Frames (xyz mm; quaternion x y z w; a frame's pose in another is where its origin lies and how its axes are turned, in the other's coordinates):
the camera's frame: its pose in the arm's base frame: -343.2 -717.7 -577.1 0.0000 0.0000 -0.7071 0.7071
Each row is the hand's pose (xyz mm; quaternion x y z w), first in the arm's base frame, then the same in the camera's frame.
Working: the arm's base frame: its pose in the camera's frame: -717.7 343.2 577.1 0.0000 0.0000 0.7071 0.7071

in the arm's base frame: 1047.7 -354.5 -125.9 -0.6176 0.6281 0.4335 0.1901
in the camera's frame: -363.2 1390.9 451.2 0.8808 -0.0074 -0.4410 0.1721
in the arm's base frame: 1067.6 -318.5 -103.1 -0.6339 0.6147 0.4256 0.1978
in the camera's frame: -399.2 1410.8 474.0 0.8829 0.0136 -0.4408 0.1611
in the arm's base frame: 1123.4 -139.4 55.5 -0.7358 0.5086 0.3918 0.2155
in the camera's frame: -578.3 1466.6 632.6 0.8799 0.1607 -0.4294 0.1247
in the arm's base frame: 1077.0 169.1 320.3 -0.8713 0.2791 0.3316 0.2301
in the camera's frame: -886.8 1420.2 897.4 0.8135 0.4188 -0.3972 0.0718
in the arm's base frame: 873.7 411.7 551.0 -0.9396 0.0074 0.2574 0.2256
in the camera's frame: -1129.4 1216.9 1128.1 0.6696 0.6591 -0.3415 0.0225
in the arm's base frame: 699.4 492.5 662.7 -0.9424 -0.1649 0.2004 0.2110
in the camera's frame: -1210.2 1042.6 1239.8 -0.5498 -0.7830 0.2909 0.0075
